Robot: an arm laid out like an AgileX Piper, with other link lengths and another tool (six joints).
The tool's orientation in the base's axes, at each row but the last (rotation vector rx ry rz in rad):
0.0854 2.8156 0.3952
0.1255 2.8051 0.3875
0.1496 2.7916 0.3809
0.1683 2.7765 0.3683
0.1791 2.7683 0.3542
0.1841 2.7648 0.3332
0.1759 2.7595 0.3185
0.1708 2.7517 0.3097
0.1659 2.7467 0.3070
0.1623 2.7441 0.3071
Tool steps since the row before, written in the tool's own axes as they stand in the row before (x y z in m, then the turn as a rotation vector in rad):
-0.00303 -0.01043 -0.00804 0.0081 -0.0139 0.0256
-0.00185 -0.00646 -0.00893 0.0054 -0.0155 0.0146
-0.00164 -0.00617 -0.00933 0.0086 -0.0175 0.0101
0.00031 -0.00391 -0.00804 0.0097 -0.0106 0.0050
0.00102 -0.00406 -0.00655 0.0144 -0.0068 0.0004
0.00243 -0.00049 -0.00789 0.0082 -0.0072 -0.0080
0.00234 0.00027 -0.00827 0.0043 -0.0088 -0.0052
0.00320 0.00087 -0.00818 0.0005 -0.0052 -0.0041
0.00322 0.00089 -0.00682 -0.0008 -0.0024 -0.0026
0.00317 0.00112 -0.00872 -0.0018 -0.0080 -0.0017
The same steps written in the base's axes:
0.00031 -0.01241 0.00534 -0.0003 -0.0059 -0.0297
-0.00131 -0.00867 0.00692 -0.0013 -0.0105 -0.0192
-0.00186 -0.00843 0.00730 -0.0059 -0.0131 -0.0166
-0.00332 -0.00557 0.00616 -0.0081 -0.0075 -0.0105
-0.00357 -0.00518 0.00456 -0.0138 -0.0041 -0.0068
-0.00511 -0.00170 0.00628 -0.0111 -0.0072 0.0028
-0.00514 -0.00099 0.00682 -0.0066 -0.0088 0.0012
-0.00592 -0.00022 0.00655 -0.0024 -0.0057 0.0023
-0.00546 0.00006 0.00528 -0.0004 -0.0029 0.0021
-0.00613 -0.00010 0.00705 0.0004 -0.0084 0.0003

